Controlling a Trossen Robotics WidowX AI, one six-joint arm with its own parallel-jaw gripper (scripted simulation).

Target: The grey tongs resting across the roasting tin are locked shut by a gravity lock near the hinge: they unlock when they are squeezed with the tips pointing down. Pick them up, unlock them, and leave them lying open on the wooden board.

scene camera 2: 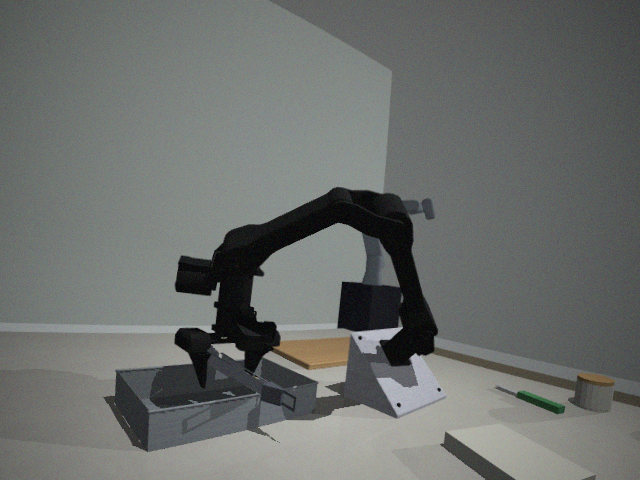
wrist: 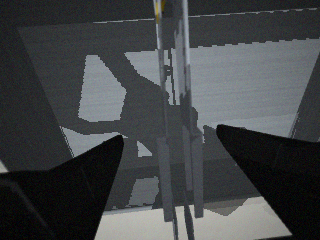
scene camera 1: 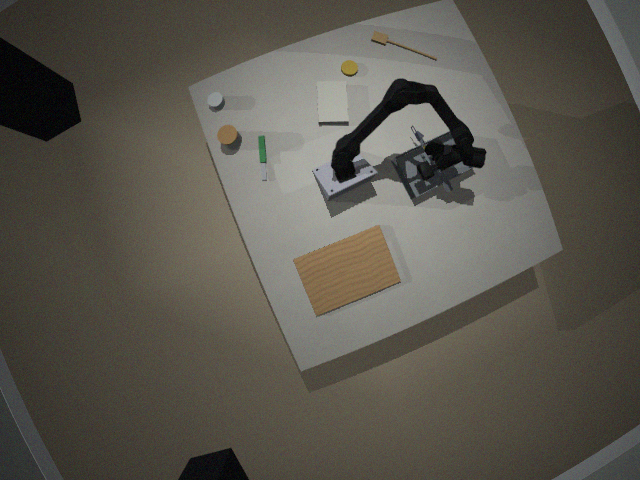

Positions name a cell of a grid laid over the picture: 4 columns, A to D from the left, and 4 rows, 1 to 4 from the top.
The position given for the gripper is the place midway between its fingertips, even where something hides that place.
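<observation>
The gripper (scene camera 2: B4) and (wrist: C3) is open and holds nothing. There's a wooden board (scene camera 1: C3) and (scene camera 2: C3) in the scene too, as well as a grey roasting tin (scene camera 2: B4).
</observation>
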